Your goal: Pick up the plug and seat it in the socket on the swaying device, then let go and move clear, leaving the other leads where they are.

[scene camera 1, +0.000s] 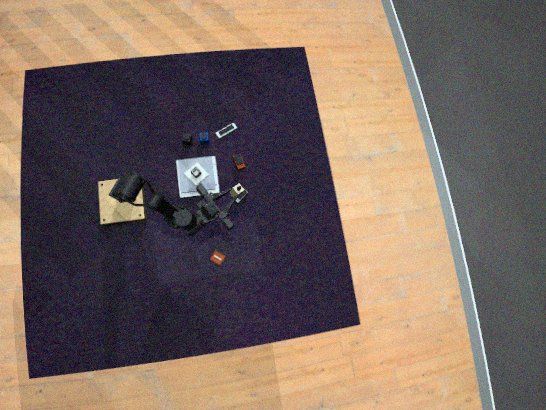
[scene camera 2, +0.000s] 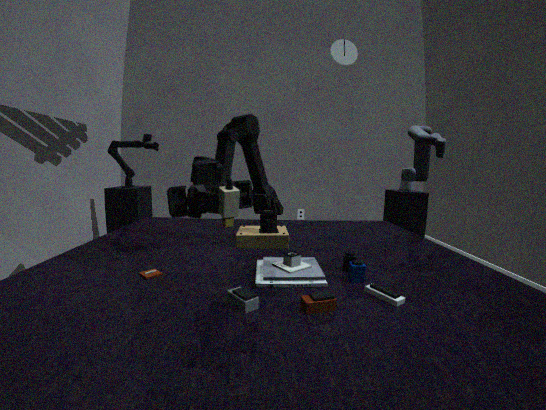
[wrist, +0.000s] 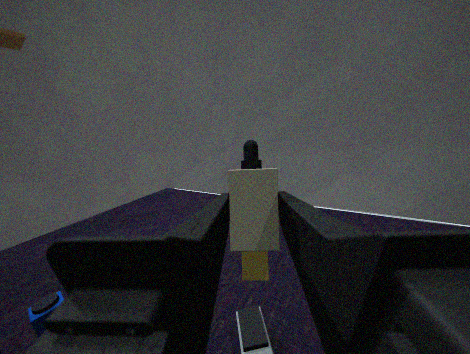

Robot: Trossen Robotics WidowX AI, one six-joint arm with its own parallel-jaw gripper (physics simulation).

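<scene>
The plug (scene camera 1: 237, 190) (scene camera 2: 229, 202) (wrist: 254, 210) has a cream body, a black stub on top and a yellow tip pointing down. My gripper (scene camera 1: 234, 192) (scene camera 2: 228, 200) (wrist: 253, 198) is shut on the plug and holds it upright, raised above the dark mat. The swaying device (scene camera 1: 212, 167) (scene camera 2: 270, 281) is a grey-white slab, to the left of the plug in the overhead view. A white diamond plate on it bears the small raised socket (scene camera 1: 196, 172) (scene camera 2: 292, 259). The plug is beside the device, apart from the socket.
On the mat (scene camera 1: 280, 250) are a grey block (scene camera 2: 244, 300), an orange-brown block (scene camera 1: 239, 162) (scene camera 2: 318, 303), a white strip (scene camera 1: 226, 130) (scene camera 2: 385, 294), a blue block (scene camera 1: 204, 137) (scene camera 2: 357, 271), a black block (scene camera 1: 187, 139) and a flat orange piece (scene camera 1: 218, 257) (scene camera 2: 150, 273).
</scene>
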